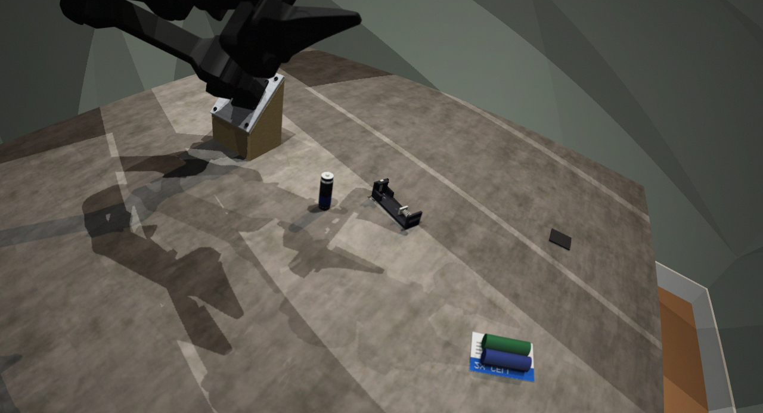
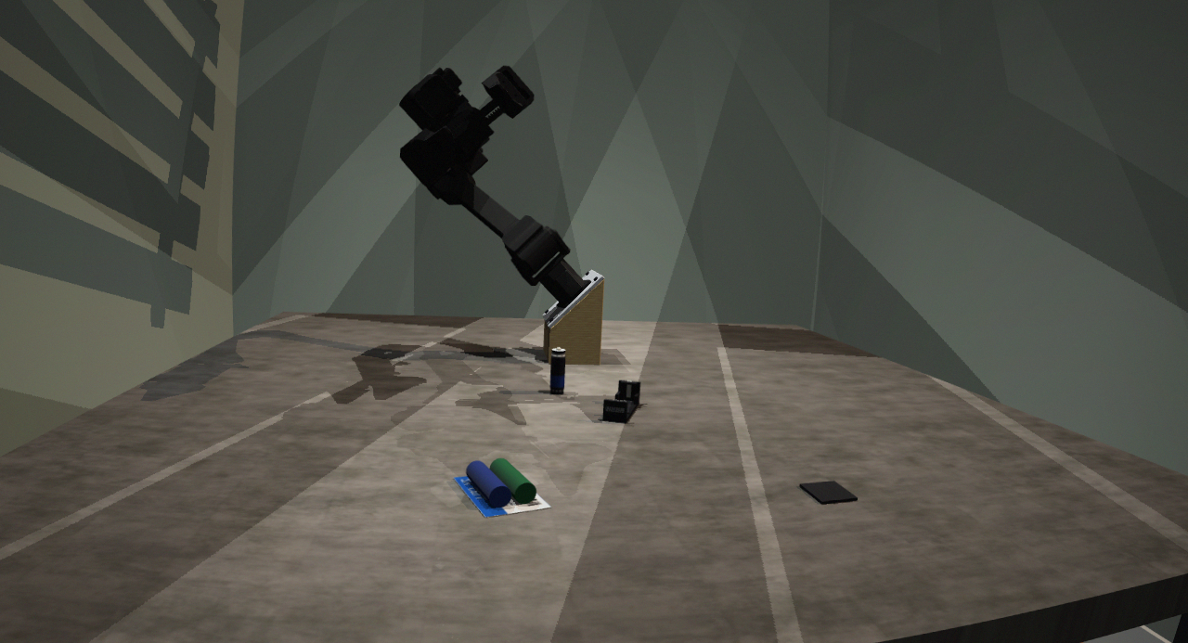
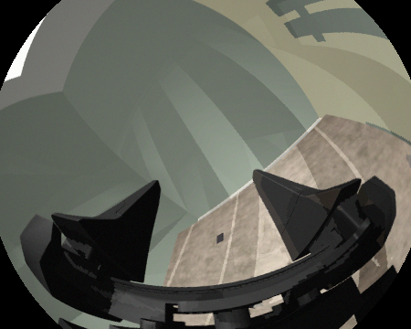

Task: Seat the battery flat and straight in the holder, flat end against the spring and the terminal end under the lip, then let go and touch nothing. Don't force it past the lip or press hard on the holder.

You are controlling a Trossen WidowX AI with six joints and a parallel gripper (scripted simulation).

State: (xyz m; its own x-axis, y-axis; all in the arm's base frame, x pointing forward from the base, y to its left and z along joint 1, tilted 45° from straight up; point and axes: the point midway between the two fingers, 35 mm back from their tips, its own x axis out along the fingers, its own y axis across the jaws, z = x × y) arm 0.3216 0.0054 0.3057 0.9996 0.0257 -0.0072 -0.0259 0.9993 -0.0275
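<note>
The battery lies 34 cm below my gripper tip, 14 cm to the left of it and 10 cm behind it. Also, from my gripper tip: black square: 37 cm below, 32 cm to the left, 30 cm ahead.
</note>
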